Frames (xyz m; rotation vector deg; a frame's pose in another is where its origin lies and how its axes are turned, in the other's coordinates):
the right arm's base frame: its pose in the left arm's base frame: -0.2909 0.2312 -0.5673 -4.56 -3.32 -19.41
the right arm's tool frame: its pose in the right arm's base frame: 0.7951 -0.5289 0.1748 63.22 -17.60 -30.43
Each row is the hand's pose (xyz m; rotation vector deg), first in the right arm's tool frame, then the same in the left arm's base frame.
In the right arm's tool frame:
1: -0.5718 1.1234 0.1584 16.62 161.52 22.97
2: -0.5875 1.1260 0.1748 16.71 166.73 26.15
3: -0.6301 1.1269 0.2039 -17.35 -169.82 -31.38
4: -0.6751 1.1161 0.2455 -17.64 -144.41 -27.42
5: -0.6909 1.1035 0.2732 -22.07 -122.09 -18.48
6: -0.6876 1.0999 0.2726 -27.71 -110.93 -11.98
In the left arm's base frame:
1: 0.1645 0.2185 0.7317 67.14 90.45 78.10
2: 0.1438 0.2233 0.7402 64.15 93.19 83.72
3: 0.0970 0.2424 0.7508 55.99 101.97 99.76
4: 0.0360 0.2531 0.7563 44.25 117.33 121.86
5: 0.0022 0.2472 0.7561 -30.78 -110.03 -115.72
6: 0.0035 0.2438 0.7529 -27.83 -101.20 -106.56

